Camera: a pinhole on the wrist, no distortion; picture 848 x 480 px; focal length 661.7 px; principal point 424.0 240.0 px. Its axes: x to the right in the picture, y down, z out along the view. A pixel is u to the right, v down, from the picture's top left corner.
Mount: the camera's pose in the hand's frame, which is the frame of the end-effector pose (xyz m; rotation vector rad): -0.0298 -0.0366 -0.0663 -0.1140 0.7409 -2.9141
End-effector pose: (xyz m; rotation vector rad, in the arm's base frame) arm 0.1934 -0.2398 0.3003 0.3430 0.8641 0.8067
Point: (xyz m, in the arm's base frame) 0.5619 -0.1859 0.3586
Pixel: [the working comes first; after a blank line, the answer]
In the camera's frame: -0.1517 -0.1045 0.3988

172.4 66.6
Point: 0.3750 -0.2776 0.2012
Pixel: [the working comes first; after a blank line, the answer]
In the camera's frame: -0.0981 0.0600 0.2034

104.9 435.1
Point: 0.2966 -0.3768 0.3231
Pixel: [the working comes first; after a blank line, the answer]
In the camera's frame: 0.0644 0.0001 0.1742

668.7 240.4
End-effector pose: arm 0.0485 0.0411 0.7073 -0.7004 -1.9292 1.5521
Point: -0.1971 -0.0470 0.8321
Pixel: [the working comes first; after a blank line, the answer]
In the camera's frame: -0.1241 -0.0165 0.3147

163.0 205.3
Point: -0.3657 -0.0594 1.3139
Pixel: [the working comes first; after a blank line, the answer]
In the camera's frame: -0.2087 0.4001 0.5976

outside the picture
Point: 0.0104 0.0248 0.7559
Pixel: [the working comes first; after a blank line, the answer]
In the camera's frame: -0.0434 -0.0265 0.0970

128.3 59.0
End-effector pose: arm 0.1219 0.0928 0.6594 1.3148 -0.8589 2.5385
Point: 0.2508 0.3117 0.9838
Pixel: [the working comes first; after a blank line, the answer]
In the camera's frame: -0.1245 0.2192 0.3322

outside the picture
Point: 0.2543 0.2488 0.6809
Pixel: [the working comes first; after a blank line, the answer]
In the camera's frame: 0.0765 0.0871 0.1377

outside the picture
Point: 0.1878 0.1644 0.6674
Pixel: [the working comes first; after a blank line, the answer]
In the camera's frame: 0.0225 0.0065 0.0895

590.6 288.0
